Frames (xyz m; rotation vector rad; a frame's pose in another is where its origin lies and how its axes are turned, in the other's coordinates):
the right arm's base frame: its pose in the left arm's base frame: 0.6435 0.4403 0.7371 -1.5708 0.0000 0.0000
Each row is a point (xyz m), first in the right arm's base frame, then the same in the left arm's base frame.
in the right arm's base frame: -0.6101 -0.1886 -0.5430
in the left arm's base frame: 0.0334 -0.1027 0.9257
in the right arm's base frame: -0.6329 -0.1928 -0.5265
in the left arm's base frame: 0.0106 -0.0862 0.9299
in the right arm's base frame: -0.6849 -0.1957 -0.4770
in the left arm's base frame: -0.0414 -0.0367 0.9328
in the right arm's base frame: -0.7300 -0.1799 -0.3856
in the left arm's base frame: -0.0865 0.0547 0.9170
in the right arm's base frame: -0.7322 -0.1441 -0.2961
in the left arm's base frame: -0.0887 0.1442 0.8812
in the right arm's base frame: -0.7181 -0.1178 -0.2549
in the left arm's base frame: -0.0746 0.1854 0.8549
